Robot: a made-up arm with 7 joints.
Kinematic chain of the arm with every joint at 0, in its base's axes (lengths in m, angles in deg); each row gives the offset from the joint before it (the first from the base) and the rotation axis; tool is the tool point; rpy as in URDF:
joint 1: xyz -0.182 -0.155 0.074 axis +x
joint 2: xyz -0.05 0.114 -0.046 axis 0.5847 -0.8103 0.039
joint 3: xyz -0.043 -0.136 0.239 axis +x
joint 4: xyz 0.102 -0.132 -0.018 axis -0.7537 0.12 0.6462
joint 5: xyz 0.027 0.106 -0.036 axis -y
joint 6: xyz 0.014 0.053 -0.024 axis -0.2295 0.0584 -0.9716
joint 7: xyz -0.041 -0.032 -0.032 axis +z
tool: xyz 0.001 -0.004 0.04 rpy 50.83 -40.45 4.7
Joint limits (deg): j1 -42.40..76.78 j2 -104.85..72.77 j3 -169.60..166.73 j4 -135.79..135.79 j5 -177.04..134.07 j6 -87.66..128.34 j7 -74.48..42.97
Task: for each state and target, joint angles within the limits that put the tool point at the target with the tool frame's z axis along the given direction. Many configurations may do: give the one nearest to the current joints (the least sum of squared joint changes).
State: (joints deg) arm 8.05 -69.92 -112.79 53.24 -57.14 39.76 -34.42
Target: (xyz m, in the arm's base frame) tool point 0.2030 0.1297 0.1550 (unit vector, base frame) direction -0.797 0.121 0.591
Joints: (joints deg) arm -2.09 -92.74 -116.54 95.29 -35.27 48.55 -34.34
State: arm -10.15 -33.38 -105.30 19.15 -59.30 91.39 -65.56
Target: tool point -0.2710 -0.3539 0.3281 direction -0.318 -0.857 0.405
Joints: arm 9.84 2.19 -134.08 38.79 -104.08 128.34 -74.48
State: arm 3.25 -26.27 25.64 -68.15 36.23 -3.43 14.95
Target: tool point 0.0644 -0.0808 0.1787 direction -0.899 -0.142 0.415
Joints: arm -24.76 -44.15 14.45 -64.24 32.22 4.98 21.80
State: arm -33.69 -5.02 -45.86 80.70 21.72 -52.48 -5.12
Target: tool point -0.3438 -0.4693 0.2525 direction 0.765 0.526 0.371
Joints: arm -8.43 39.93 -70.72 97.71 -22.70 -71.78 -28.50
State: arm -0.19 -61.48 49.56 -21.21 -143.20 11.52 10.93
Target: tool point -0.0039 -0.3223 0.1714 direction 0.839 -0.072 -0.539
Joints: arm 47.98 -18.91 51.83 -38.65 -135.73 41.14 -33.11
